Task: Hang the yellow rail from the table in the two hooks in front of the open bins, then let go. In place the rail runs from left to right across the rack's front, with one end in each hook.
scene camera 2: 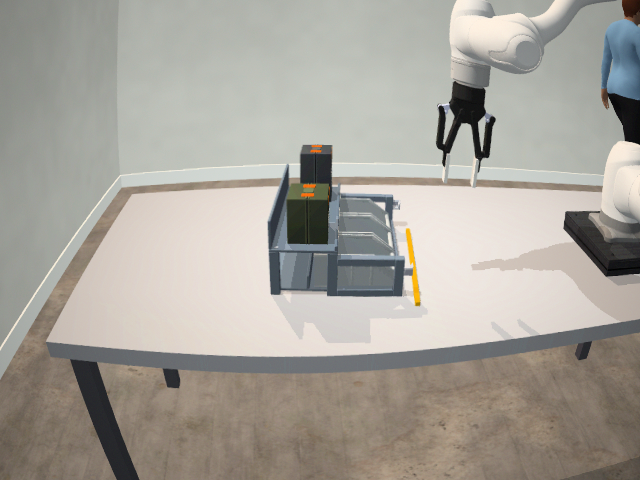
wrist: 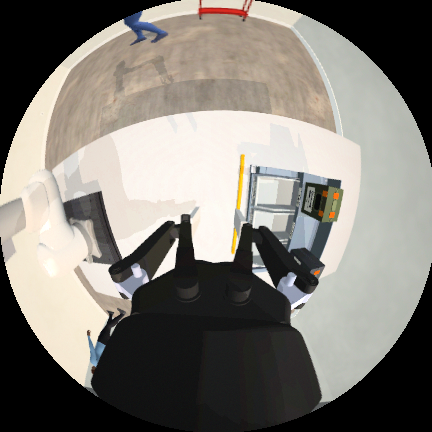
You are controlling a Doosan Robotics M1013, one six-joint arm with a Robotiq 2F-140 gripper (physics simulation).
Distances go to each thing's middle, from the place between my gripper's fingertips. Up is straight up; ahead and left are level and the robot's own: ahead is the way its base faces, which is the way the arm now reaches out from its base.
Scene:
My hand is 320 mm short of the green case point(scene camera 2: 307, 203), 70 mm above it and 30 mm to the right of it. Also, from my hand: dark case point(scene camera 2: 315, 160): 320 mm ahead, 200 mm to the right, 50 mm below.

